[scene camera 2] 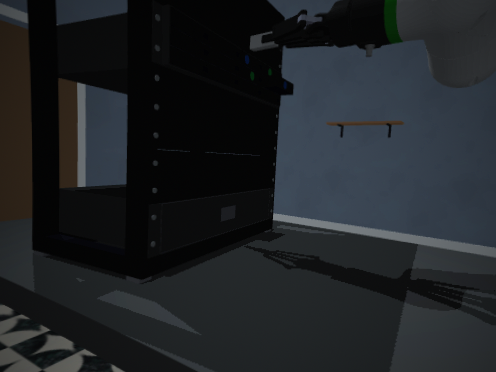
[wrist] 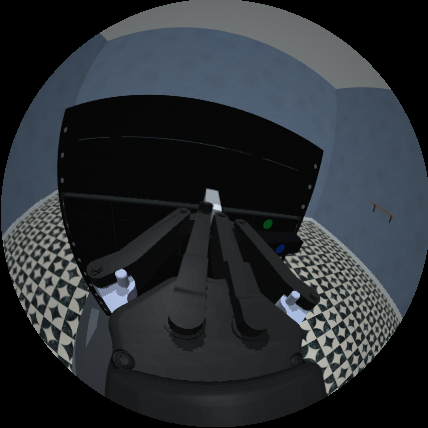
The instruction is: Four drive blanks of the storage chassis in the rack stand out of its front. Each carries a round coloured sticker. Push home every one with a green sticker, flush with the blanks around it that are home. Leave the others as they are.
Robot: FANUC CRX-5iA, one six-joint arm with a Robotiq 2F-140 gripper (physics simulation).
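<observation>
The storage chassis (scene camera 2: 200, 50) (wrist: 90, 215) is very dark in the upper rack. In the scene view a blue sticker (scene camera 2: 247, 59), a green sticker (scene camera 2: 252, 76) and another green sticker (scene camera 2: 270, 72) show on its front; how far their blanks stand out is too dark to tell. A blank with a blue sticker (scene camera 2: 285, 85) (wrist: 280, 248) plainly stands out at the far right end. One green sticker (wrist: 268, 224) shows in the wrist view; the fingers hide the area left of it. My gripper (scene camera 2: 262, 42) (wrist: 209, 198) is shut and empty, its pale tips near the chassis front, above the stickers in the scene view; contact cannot be told.
The rack's front post (scene camera 2: 140, 150) stands at the near side. A lower unit (scene camera 2: 190, 220) with a pale label sits at the rack's bottom. The rack stands on a dark surface (scene camera 2: 320, 320). A wooden wall shelf (scene camera 2: 365, 123) (wrist: 382, 209) hangs off to the right.
</observation>
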